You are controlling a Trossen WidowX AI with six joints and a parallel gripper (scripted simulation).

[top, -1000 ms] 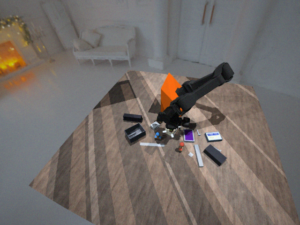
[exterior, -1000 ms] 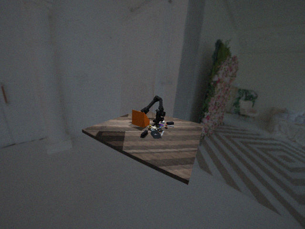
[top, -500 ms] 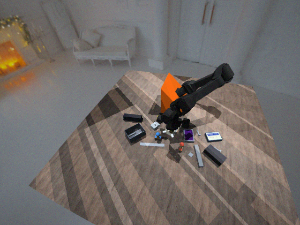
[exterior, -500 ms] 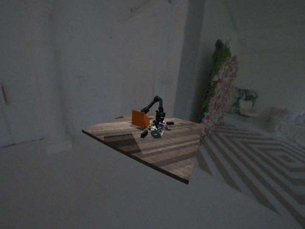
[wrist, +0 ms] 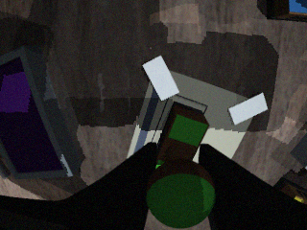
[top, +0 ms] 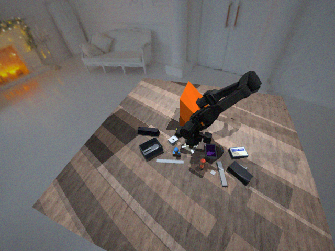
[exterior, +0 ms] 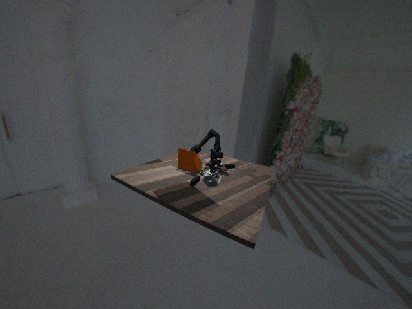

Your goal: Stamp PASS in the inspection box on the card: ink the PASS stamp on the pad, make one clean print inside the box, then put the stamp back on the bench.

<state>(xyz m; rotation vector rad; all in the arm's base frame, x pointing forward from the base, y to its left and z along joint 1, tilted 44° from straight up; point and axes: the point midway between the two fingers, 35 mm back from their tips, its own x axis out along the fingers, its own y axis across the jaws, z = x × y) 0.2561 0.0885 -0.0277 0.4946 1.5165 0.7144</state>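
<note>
Now: gripper tip right at the green-knobbed stamp. From my gripper tip the other things lie so: blue-knobbed stamp 90 mm ahead, 60 mm to the right, 10 mm below; cream card 20 mm behind, 10 mm to the right, 30 mm below; ink pad 10 mm behind, 110 mm to the left, 20 mm below.
</note>
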